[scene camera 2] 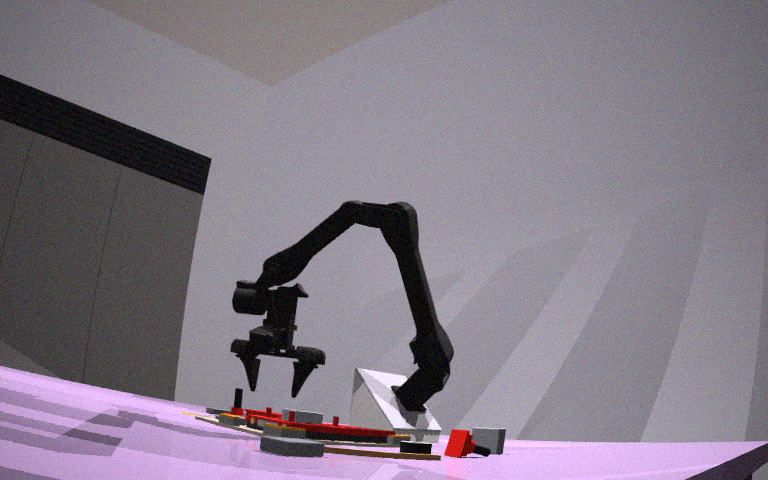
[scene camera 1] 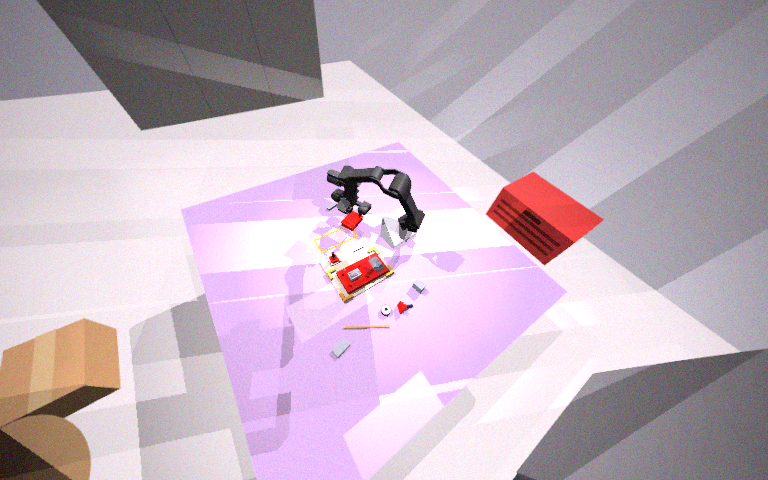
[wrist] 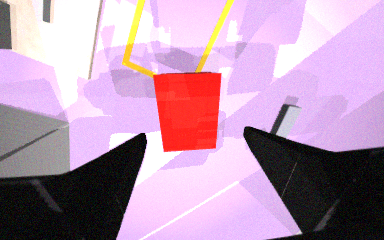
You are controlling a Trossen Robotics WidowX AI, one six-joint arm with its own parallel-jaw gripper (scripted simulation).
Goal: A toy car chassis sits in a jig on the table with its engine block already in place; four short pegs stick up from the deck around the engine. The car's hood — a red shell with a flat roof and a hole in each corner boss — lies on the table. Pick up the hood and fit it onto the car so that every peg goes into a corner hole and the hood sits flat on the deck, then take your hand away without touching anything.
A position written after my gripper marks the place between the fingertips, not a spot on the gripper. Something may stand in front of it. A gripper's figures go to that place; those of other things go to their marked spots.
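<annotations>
My gripper (wrist: pixel 196 134) is sitting 110 mm from the lens, and there's a red hood (wrist: pixel 188 102) that's 140 mm from the lens.
</annotations>
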